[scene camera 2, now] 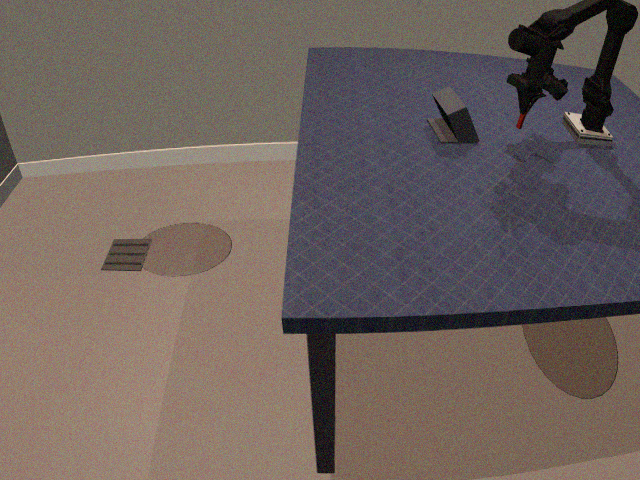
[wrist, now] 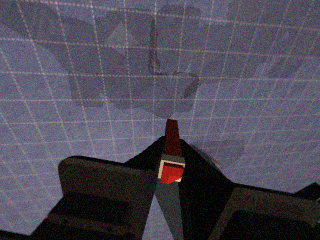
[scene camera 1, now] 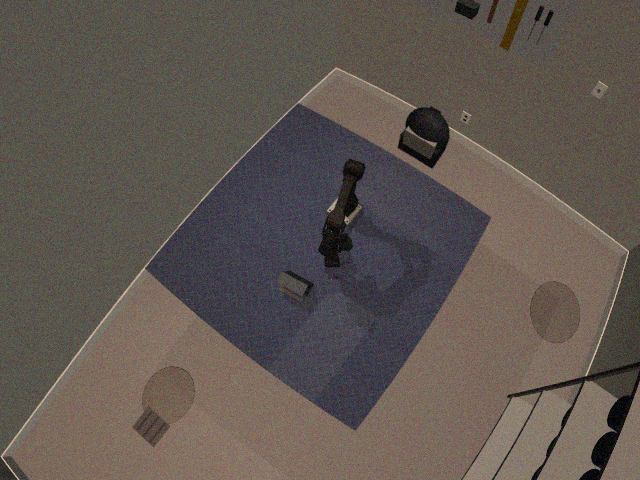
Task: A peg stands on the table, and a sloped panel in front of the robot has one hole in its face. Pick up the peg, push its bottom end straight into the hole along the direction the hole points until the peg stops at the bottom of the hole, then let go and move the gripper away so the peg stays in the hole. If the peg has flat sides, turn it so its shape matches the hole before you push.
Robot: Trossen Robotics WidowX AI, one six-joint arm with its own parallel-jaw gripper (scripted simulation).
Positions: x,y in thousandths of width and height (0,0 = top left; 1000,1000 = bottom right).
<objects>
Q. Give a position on a red peg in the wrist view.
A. At 539,685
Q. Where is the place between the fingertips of my gripper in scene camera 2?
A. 816,236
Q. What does my gripper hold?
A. A red peg.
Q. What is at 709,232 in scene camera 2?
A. A grey sloped panel.
</objects>
